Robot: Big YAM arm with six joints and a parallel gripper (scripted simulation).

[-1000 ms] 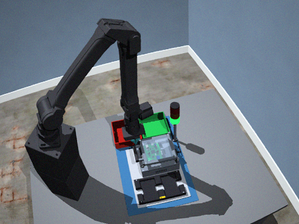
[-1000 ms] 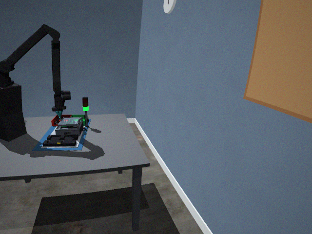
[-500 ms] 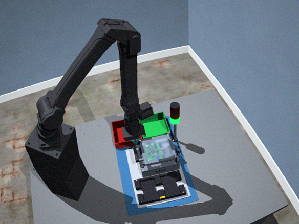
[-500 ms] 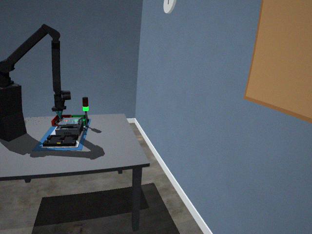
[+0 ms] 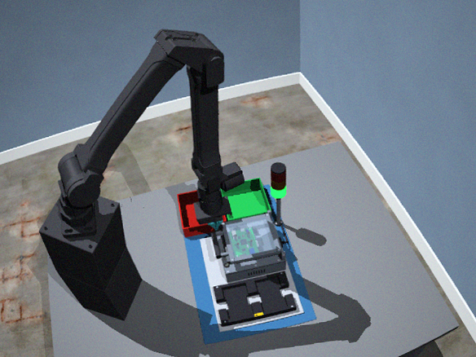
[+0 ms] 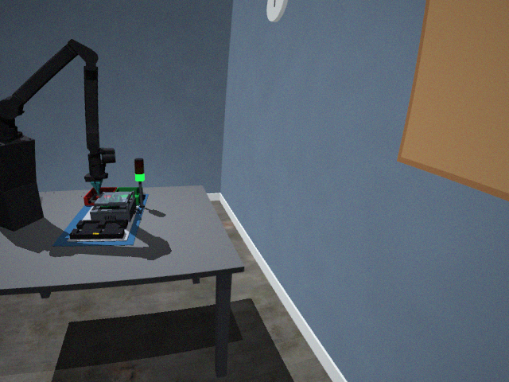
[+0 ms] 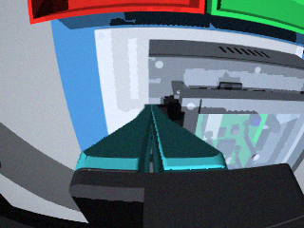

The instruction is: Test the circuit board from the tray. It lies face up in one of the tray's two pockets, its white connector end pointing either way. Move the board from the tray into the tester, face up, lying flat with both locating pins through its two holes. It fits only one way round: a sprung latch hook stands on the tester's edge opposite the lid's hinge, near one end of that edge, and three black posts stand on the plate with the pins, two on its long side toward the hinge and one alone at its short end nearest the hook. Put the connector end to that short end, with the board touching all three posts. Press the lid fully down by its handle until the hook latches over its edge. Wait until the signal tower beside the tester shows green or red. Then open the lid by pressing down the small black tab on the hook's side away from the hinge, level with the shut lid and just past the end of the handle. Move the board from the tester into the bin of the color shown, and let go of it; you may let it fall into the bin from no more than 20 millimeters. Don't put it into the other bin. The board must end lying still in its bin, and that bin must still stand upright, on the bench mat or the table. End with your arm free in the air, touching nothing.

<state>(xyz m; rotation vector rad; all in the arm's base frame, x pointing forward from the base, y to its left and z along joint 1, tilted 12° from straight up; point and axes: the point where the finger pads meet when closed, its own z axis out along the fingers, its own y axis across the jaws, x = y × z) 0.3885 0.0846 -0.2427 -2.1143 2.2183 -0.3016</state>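
Right now the black latch hook is 10 mm below my hand and 10 mm ahead of it. Round my hand: red bin (140 mm to the left, 80 mm below, 20 mm behind); then green circuit board (70 mm ahead, 60 mm to the right, 30 mm below); then clear lid (70 mm ahead, 60 mm to the right, 10 mm below).
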